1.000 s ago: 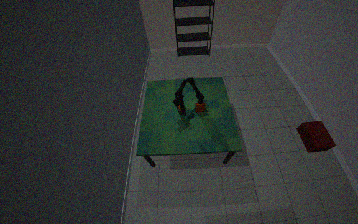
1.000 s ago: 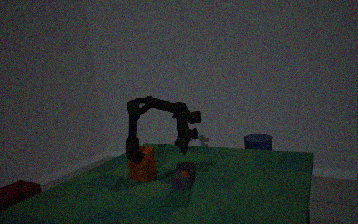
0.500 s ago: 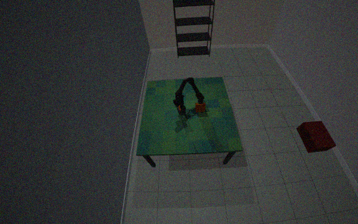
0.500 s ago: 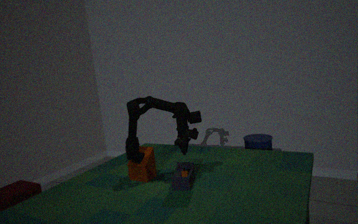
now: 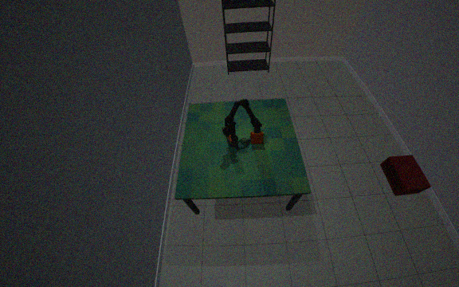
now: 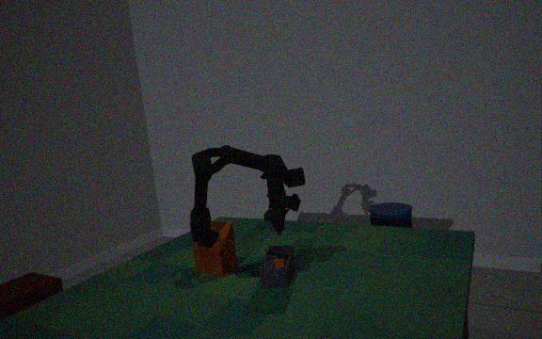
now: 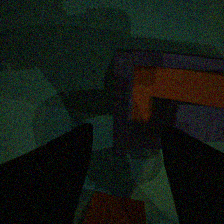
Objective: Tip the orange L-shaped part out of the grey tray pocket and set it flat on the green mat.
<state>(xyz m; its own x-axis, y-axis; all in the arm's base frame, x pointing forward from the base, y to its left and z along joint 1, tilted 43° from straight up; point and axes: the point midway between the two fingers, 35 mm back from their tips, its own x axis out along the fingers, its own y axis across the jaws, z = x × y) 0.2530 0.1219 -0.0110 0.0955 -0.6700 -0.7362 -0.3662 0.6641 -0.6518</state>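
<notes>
My gripper tip is 100 mm above the orange L-shaped part, 40 mm to the left of it and 10 mm short of it.
</notes>
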